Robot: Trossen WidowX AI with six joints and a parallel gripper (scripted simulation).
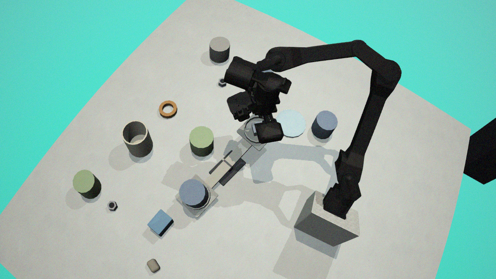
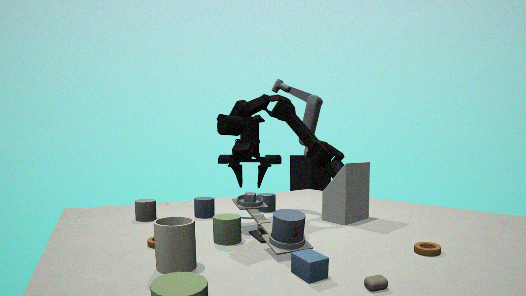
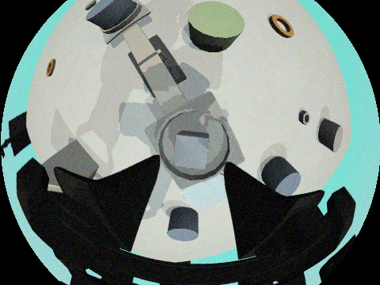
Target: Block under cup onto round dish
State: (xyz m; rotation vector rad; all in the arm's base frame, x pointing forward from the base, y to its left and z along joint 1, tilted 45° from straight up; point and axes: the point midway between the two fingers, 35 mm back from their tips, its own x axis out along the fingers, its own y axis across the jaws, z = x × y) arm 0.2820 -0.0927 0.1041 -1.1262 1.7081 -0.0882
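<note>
Right now the grey block is 30 mm below my gripper tip. The rest, counted from my gripper tip: grey cylinder: 270 mm ahead, 240 mm to the right, 80 mm below; then small balance: 40 mm ahead, 120 mm to the left, 90 mm below; then pale blue round dish: 80 mm behind, 110 mm to the right, 120 mm below.
</note>
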